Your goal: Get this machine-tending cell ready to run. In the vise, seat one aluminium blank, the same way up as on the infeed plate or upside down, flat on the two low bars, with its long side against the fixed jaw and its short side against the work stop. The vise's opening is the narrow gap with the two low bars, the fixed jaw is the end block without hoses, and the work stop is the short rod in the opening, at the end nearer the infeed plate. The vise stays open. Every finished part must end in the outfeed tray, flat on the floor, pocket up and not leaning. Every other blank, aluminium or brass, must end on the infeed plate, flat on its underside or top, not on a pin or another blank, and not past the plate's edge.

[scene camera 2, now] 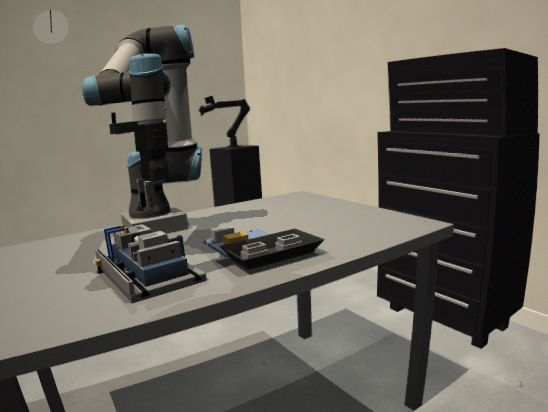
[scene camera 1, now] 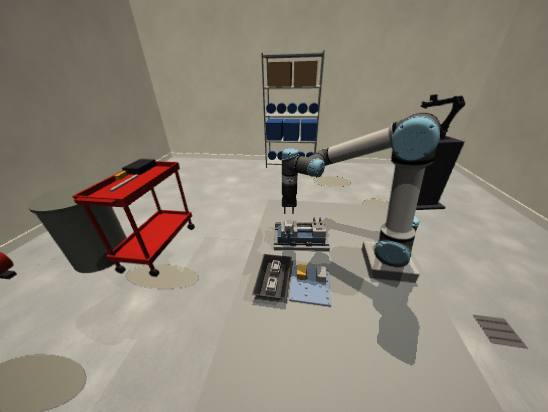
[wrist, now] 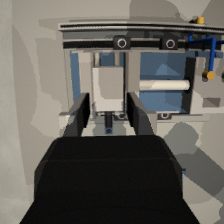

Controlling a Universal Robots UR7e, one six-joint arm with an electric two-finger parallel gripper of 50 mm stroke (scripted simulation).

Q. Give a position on an aluminium blank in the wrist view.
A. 107, 80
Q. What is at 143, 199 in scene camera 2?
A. My gripper.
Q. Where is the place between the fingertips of my gripper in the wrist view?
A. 108, 103
